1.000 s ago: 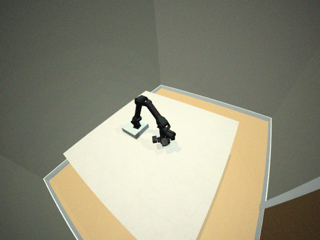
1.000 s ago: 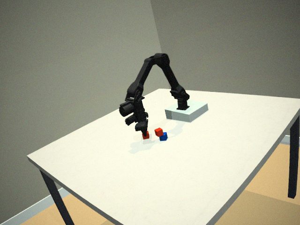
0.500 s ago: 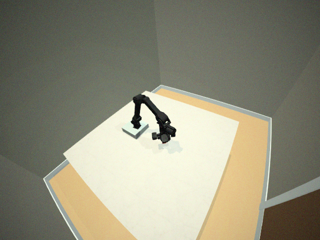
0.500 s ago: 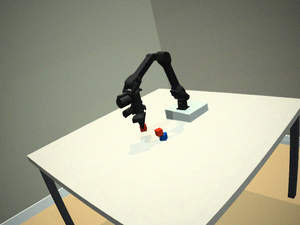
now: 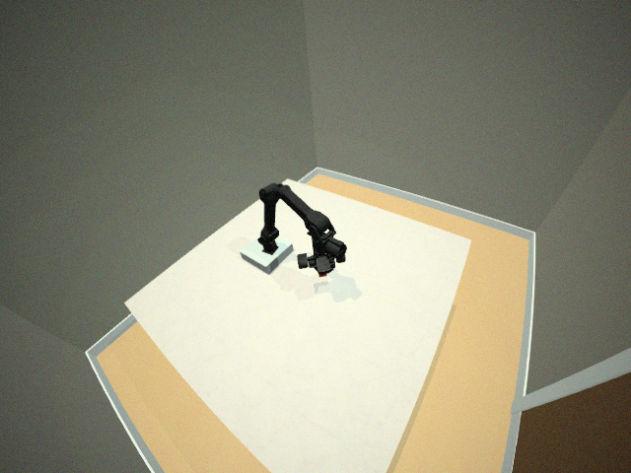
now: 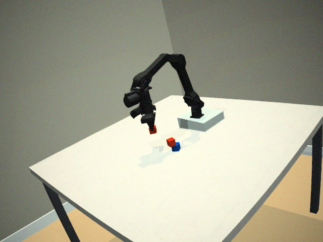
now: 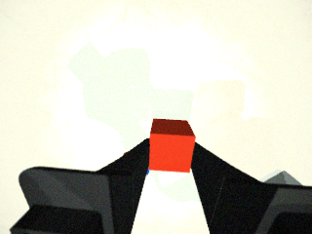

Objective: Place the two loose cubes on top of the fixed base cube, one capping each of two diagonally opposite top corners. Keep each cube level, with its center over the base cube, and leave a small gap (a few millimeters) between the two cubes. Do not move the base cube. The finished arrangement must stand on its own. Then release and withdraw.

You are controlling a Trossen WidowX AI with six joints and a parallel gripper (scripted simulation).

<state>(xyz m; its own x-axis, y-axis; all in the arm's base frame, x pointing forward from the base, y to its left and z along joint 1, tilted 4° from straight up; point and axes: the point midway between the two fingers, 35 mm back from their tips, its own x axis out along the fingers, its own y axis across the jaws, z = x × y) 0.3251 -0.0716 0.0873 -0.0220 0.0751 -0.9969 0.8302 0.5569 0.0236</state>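
Now: gripper tip 10 cm to the right of the blue base cube, 10 cm above it and 2 cm past it.
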